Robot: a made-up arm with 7 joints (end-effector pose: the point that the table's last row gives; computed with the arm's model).
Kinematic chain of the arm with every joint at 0, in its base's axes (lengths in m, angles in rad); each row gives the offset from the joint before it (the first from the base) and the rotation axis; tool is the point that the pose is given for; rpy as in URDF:
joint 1: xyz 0 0 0.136 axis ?
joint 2: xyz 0 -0.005 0.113 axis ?
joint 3: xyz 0 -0.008 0.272 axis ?
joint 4: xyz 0 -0.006 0.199 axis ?
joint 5: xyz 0 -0.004 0.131 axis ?
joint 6: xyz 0 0 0.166 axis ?
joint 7: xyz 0 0 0.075 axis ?
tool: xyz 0 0 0 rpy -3.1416 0 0
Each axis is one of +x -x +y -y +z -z.
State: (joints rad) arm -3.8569 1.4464 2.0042 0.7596 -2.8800 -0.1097 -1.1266
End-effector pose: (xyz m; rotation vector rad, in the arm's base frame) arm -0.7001 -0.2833 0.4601 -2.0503 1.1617 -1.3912
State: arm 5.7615 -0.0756 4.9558 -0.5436 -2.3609 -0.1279 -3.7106
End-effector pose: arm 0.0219 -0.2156 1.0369 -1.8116 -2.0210 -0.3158
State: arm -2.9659 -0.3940 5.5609 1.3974 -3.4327 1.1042 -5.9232
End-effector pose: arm -0.0390 -0.1689 0.8930 -3.1106 -0.4370 -0.0133
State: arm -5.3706 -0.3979 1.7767 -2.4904 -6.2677 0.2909 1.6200
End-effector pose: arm 0.1546 0.1674 0.4399 -1.0588 -0.7861 2.0275
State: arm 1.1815 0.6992 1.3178 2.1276 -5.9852 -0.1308 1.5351
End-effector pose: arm -0.2102 -0.3435 0.4182 1.3580 0.6200 2.5349
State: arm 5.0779 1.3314 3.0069 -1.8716 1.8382 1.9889 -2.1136
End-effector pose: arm 0.0606 0.4267 0.1079 1.1172 1.8718 0.5396
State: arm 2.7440 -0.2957 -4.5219 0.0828 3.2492 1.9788 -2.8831
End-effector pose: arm 0.2069 0.0513 0.9615 -1.2045 -0.7012 -0.8473
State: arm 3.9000 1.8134 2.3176 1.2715 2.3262 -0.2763 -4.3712
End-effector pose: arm -0.2495 0.6196 0.3448 1.9615 1.2956 -1.2371
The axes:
joint 1: -z
joint 2: +y
joint 3: -z
joint 4: +y
joint 5: -z
joint 6: +y
joint 7: -z

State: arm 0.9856 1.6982 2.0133 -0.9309 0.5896 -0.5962 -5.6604
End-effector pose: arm 0.5671 -0.3844 0.0222 0.4139 -0.6868 -0.0022
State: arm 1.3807 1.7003 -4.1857 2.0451 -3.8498 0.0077 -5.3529
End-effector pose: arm -0.2280 -0.3714 0.3840 -1.2882 1.8872 -1.0047
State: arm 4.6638 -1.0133 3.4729 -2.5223 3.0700 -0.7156 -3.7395
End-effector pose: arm 0.0892 -0.0515 0.5595 2.0180 -1.0353 0.0355
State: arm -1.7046 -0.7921 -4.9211 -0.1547 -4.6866 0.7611 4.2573
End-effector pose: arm 0.0562 -0.6308 0.7723 -1.4489 -0.6501 -0.4252
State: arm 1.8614 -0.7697 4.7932 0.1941 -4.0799 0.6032 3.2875
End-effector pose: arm 0.1819 0.5112 0.8768 2.7077 0.6262 0.0518
